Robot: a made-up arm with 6 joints.
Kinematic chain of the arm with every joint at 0, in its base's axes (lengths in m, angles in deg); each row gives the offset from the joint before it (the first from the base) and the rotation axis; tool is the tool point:
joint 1: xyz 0 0 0.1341 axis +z
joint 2: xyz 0 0.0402 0 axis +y
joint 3: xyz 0 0 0.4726 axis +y
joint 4: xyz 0 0 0.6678 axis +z
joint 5: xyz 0 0 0 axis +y
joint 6: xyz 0 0 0.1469 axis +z
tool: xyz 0 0 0
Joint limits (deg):
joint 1: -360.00..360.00
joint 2: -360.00..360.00
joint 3: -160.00..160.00
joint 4: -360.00..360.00
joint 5: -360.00..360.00
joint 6: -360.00..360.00
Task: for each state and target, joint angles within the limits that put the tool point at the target. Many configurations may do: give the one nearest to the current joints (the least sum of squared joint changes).
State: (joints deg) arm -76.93 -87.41 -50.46 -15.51 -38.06 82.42
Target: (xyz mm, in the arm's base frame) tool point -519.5 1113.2 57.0
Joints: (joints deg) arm -62.24 -74.02 -26.18 -15.44 -28.26 82.42
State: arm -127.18 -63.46 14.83 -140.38 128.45 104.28
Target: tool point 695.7 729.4 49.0
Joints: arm -134.41 -83.87 -13.02 -142.50 143.07 104.28
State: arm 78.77 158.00 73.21 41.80 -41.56 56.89
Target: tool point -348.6 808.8 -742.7
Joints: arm 113.72 120.30 27.79 36.04 -32.47 56.89
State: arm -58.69 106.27 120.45 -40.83 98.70 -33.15
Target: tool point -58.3 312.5 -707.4
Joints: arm -86.34 146.58 76.72 -34.87 69.06 -33.15
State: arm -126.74 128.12 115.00 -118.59 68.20 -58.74
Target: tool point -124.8 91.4 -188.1
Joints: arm -78.17 93.46 152.43 -101.19 94.78 -58.74
